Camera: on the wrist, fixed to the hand. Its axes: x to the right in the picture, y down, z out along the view.
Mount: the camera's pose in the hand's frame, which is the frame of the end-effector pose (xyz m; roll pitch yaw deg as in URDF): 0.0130 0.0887 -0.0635 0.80 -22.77 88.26
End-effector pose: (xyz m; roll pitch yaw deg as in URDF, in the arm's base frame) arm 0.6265 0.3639 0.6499 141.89 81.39 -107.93
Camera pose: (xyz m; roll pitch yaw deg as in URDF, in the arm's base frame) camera 0.5649 0.2730 0.6527 98.43 -0.68 177.47
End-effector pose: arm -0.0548 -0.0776 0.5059 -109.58 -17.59 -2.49
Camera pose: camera -0.0275 -0.1684 0.4505 -80.68 70.55 7.15
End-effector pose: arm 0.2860 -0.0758 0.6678 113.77 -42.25 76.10
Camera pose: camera 0.2494 -0.1308 0.7556 -129.12 -31.85 -45.22
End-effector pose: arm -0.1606 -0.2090 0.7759 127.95 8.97 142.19
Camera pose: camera -0.1814 -0.1872 0.8815 169.01 -28.58 58.98
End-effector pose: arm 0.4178 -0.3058 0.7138 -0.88 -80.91 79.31
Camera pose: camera 0.3439 -0.2246 0.7164 -81.41 -4.97 -169.28
